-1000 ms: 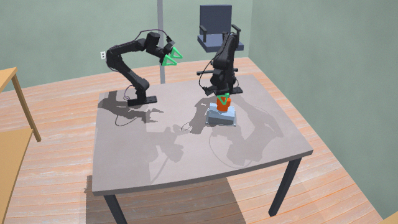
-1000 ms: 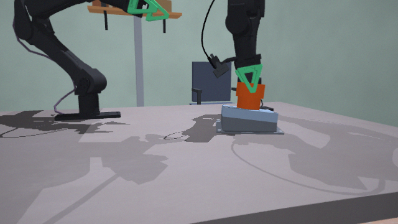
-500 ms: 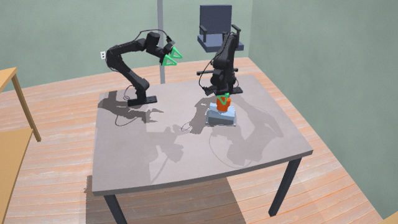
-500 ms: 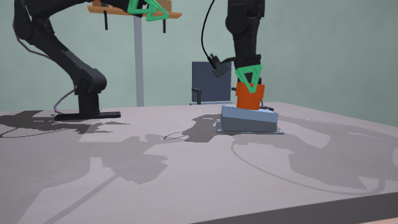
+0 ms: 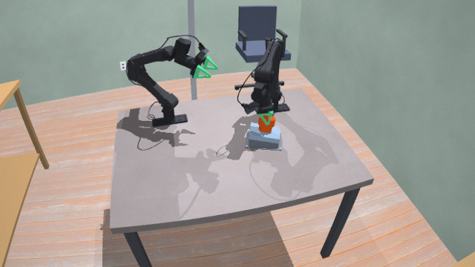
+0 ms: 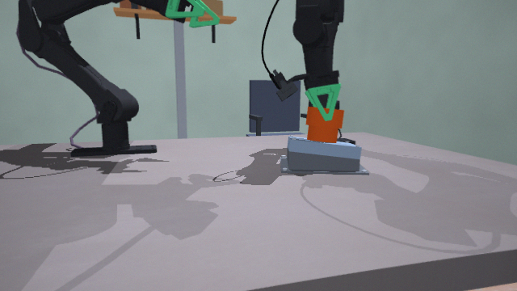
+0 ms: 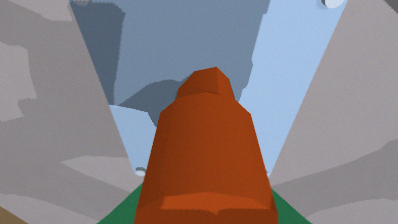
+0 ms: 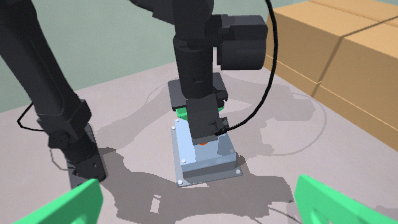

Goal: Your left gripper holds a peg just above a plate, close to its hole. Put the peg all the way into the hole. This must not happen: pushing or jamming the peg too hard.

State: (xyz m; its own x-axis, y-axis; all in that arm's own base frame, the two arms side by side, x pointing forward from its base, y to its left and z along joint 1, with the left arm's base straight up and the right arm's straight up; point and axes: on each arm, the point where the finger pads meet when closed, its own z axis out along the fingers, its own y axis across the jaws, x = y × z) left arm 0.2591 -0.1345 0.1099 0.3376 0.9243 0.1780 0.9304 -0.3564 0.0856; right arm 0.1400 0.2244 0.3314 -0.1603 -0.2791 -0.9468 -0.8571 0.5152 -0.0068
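Note:
My left gripper is now 7 cm above the light blue plate and 1 cm to the left of it. Also, from my left hand: orange peg 2 cm below.

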